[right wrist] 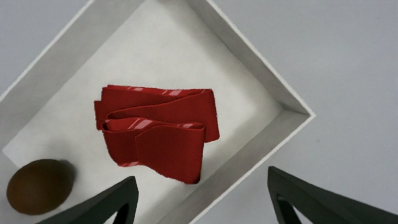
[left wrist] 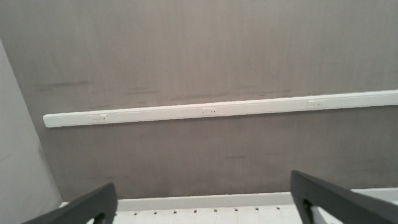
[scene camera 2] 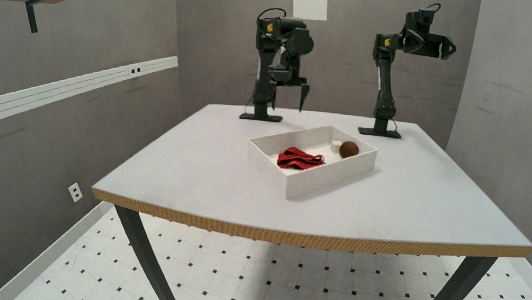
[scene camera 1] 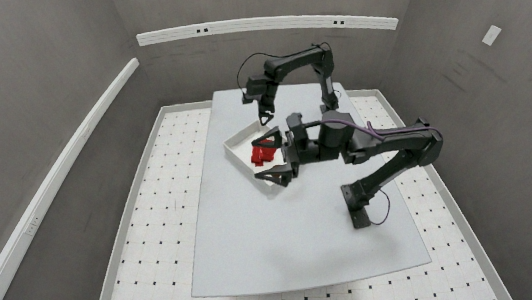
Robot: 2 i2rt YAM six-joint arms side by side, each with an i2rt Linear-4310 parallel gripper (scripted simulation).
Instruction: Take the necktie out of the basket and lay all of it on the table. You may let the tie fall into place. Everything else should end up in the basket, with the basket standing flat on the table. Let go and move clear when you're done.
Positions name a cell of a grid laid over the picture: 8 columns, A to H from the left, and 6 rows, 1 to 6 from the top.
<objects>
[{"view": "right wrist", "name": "my right gripper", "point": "E5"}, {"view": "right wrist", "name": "red necktie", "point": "D4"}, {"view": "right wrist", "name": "white basket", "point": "F3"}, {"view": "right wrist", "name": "brown ball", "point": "A5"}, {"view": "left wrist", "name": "my left gripper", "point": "E5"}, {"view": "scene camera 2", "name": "my left gripper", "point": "G1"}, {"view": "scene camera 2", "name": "red necktie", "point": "E4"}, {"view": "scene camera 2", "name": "white basket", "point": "D4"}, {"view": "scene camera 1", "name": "my left gripper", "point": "D4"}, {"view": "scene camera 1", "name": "white basket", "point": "D3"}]
</objects>
